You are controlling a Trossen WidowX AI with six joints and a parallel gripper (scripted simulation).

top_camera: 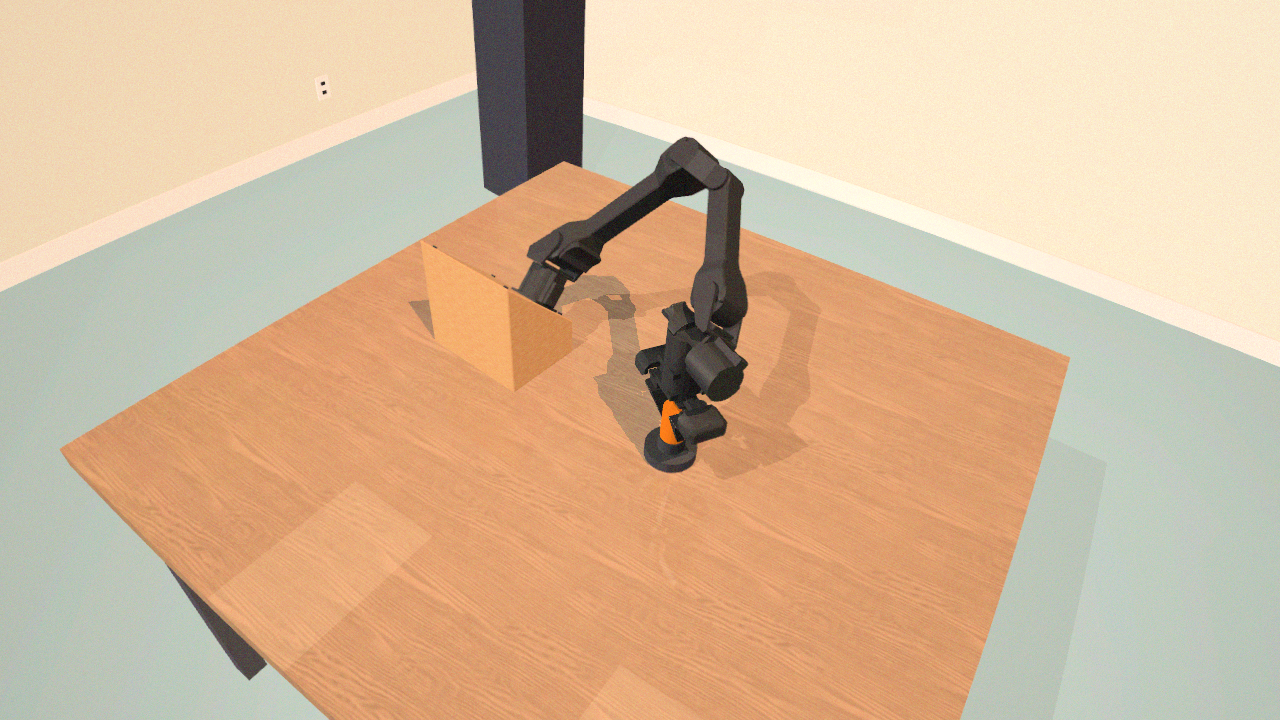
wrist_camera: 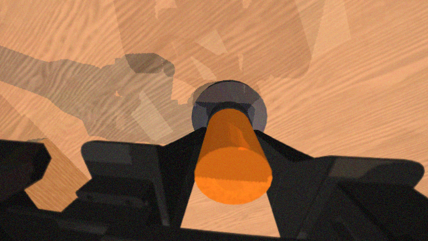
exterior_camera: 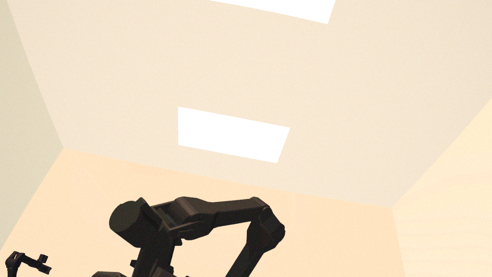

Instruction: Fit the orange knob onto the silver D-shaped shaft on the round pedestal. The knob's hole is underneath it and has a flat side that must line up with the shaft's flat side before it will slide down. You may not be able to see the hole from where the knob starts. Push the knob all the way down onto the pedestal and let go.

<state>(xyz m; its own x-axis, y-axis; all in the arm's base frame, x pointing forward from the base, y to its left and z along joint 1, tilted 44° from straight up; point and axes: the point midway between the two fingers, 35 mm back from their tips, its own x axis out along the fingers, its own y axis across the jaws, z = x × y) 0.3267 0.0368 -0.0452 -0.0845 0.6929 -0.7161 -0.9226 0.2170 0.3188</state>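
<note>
The orange knob lies 40 mm above my gripper tip. From my gripper tip the other things lie so: round dark pedestal 20 mm below.
</note>
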